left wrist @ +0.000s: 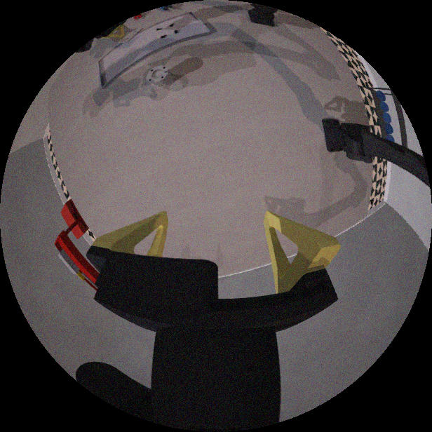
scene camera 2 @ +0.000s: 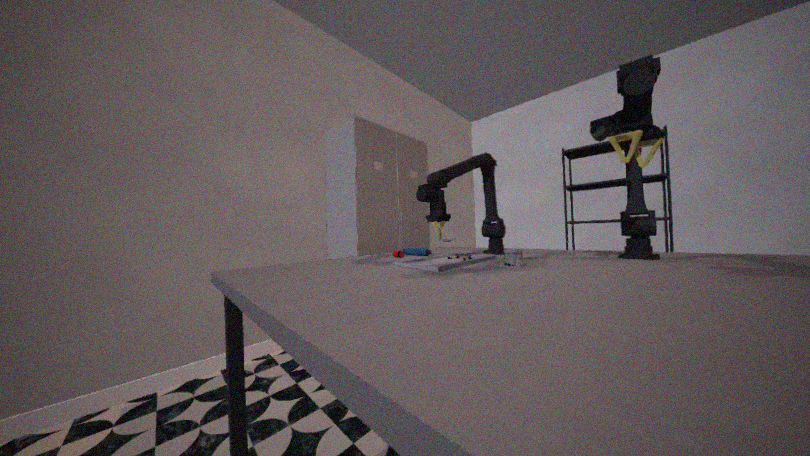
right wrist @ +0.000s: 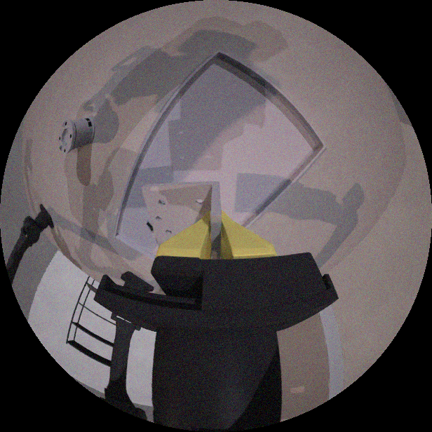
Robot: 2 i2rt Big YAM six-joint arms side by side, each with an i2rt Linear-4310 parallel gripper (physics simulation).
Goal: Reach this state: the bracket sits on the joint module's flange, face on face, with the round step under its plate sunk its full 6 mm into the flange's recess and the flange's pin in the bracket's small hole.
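Pixels of known places: left gripper, fingertip midpoint: point(scene camera 2: 634, 165); right gripper, fingertip midpoint: point(scene camera 2: 439, 239); left arm's base, link origin: point(scene camera 2: 638, 258); right arm's base, link origin: point(scene camera 2: 496, 253).
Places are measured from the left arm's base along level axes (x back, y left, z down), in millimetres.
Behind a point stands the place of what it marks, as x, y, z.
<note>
The pale bracket point(scene camera 2: 447, 240) @[-529, -556, -94] point(right wrist: 182, 215) is held above the tray. In the right wrist view its plate with small holes faces the camera and its other wall runs between the fingers. My right gripper point(scene camera 2: 440, 236) @[-539, -589, -101] point(right wrist: 215, 215) is shut on that wall. The grey joint module point(scene camera 2: 512, 258) @[-516, -297, -34] point(left wrist: 159, 75) point(right wrist: 81, 133) stands on the table outside the tray, its flange with a ring of dark holes upward and its recess open. The bracket is apart from it. My left gripper point(scene camera 2: 635, 163) @[-435, 14, -298] point(left wrist: 215, 216) is wide open, empty and high above the table. The flange's pin is too small to tell.
The shallow tray point(scene camera 2: 439, 267) @[-702, -463, -13] point(left wrist: 132, 48) point(right wrist: 210, 92) lies beside the joint module, with several small dark parts point(left wrist: 167, 30) on it. A blue thing point(scene camera 2: 416, 251) @[-381, -880, -25] and a red thing point(scene camera 2: 399, 254) @[-498, -891, -18] lie at the tray's far side. A shelf rack point(scene camera 2: 671, 203) stands behind the left arm.
</note>
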